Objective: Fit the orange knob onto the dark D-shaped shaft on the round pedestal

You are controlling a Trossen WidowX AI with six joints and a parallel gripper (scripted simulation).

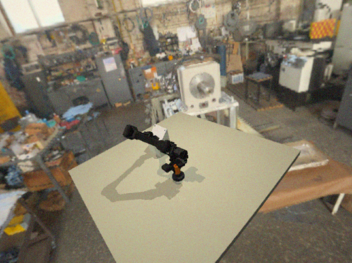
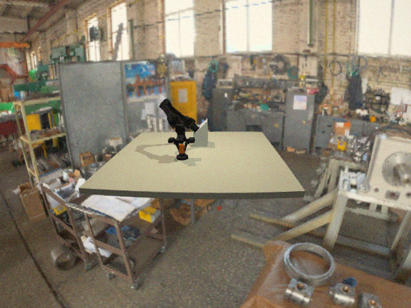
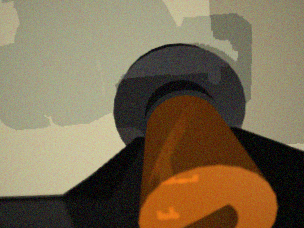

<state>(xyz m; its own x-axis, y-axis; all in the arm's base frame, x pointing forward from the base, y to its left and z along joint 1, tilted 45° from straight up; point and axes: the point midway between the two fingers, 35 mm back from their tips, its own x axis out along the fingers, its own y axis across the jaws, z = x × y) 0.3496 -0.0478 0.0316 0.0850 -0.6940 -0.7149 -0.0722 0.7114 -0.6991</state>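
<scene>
Right now my gripper tip is 20 mm below the orange knob. Also, from my gripper tip: pedestal (20 mm below).
</scene>
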